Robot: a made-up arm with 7 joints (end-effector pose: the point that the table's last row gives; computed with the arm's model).
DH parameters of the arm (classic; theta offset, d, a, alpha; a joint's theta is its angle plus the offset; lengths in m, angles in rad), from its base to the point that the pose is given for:
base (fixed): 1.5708 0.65 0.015 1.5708
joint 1: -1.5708 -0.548 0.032 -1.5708
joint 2: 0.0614 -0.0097 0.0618 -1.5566
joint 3: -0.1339 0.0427 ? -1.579
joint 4: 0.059 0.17 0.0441 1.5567
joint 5: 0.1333 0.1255 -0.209 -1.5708
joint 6: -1.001 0 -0.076 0
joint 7: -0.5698 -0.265 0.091 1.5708
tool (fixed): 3.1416 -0.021 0 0
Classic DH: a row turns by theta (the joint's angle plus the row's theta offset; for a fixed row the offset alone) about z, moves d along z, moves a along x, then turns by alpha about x.
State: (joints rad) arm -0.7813 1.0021 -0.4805 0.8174 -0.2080 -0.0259 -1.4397
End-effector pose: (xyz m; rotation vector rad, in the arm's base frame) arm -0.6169 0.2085 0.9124 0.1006 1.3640 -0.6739
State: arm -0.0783 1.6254 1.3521 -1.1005 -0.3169 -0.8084 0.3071
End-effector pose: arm -0.5706 0.2699 0.5248 1.6429 -2.6204 0.1865
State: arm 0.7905 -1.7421 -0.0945 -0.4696 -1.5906 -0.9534 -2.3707
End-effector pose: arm -0.6598 -0.2832 0.4110 -0.8650 0.8275 1.7310
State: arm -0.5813 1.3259 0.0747 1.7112 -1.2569 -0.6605 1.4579
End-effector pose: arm -0.7711 -0.0169 0.9080 0.6140 -1.0632 0.0386
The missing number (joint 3, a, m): -0.0398
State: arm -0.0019 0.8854 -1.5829 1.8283 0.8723 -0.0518 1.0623
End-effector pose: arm -0.4208 -0.0201 0.5133 -1.3025 -0.4617 -1.4504
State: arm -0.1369 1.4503 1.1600 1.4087 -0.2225 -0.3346 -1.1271
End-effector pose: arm -0.6910 0.0706 0.9487 -0.8686 1.4850 0.7498
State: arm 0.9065 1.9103 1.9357 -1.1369 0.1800 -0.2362 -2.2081
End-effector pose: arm -0.8307 0.0750 0.6867 2.2751 -0.8775 1.1325
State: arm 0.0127 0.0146 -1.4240 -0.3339 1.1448 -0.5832 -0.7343
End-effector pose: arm -0.7326 0.1487 0.7528 0.0914 1.3908 0.4168
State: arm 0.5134 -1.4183 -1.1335 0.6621 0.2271 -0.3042 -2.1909
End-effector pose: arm -0.7315 -0.0028 0.4867 0.6643 0.2417 1.1104
